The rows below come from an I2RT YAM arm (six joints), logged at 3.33 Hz.
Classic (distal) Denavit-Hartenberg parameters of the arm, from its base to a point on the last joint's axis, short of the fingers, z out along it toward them. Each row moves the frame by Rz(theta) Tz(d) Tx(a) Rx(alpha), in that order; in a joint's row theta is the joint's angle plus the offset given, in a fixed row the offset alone. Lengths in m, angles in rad.
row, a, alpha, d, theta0
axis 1, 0.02, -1.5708, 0.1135, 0
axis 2, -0.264, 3.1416, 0, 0
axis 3, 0.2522, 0, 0, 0.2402
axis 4, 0.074, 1.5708, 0, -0.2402
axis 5, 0, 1.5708, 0, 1.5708
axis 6, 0, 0, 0.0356, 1.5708
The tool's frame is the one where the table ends.
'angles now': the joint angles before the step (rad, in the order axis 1, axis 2, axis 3, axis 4, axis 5, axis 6). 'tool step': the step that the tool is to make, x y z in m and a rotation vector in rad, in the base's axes. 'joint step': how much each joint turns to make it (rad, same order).
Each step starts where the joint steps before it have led.
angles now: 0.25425 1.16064 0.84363 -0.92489 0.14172 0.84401
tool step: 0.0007 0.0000 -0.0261 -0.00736 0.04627 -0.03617
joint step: 0.00027 0.04071 -0.07348 0.06227 0.00656 0.03651
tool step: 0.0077 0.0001 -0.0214 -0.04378 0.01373 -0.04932
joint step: -0.00038 0.07047 -0.03968 0.07932 0.05025 0.03777
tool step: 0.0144 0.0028 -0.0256 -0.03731 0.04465 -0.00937
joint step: 0.00003 0.12833 -0.00960 0.08452 0.02633 0.00384
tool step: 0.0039 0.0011 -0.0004 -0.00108 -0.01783 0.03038
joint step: 0.00026 0.00807 0.00246 0.02958 -0.00071 -0.03140
